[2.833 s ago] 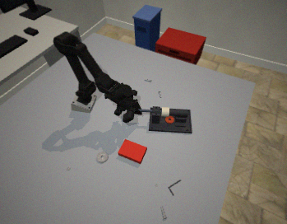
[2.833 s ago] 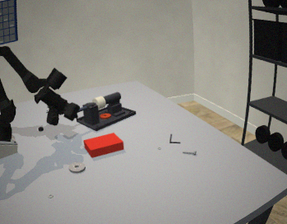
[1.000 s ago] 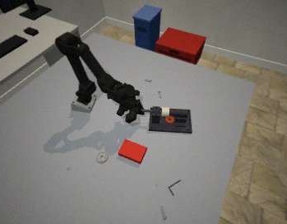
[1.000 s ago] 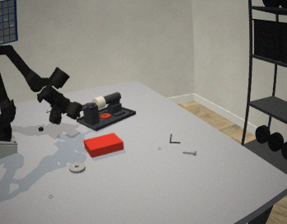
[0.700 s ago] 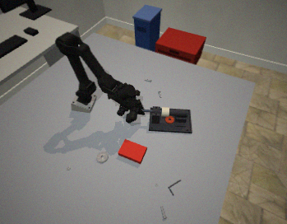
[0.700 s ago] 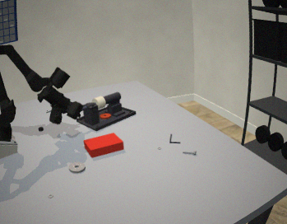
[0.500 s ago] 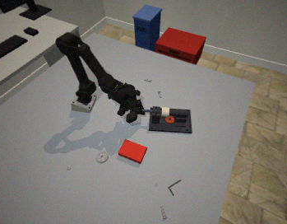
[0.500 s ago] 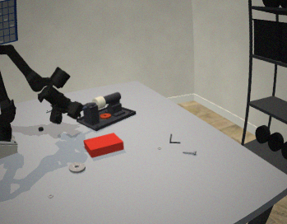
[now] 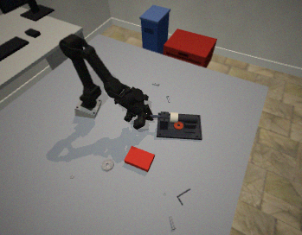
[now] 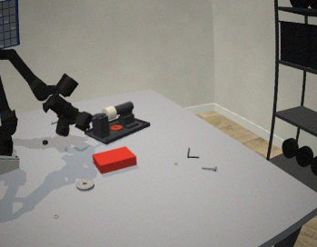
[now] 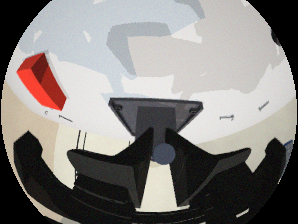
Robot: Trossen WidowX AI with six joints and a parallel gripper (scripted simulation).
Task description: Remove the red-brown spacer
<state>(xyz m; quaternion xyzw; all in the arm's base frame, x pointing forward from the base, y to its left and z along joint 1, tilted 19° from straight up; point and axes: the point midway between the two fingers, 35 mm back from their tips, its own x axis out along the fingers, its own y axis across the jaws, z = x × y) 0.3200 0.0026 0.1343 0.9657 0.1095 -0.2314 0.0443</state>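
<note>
My gripper is now 90 mm short of the shaft and 20 mm to the right of it. From my hand the other things lie so: red-brown spacer: 150 mm ahead, 70 mm below, 40 mm to the left; fixture: 150 mm ahead, 40 mm to the left, 30 mm below; cream spacer: 130 mm ahead, 30 mm to the left.
</note>
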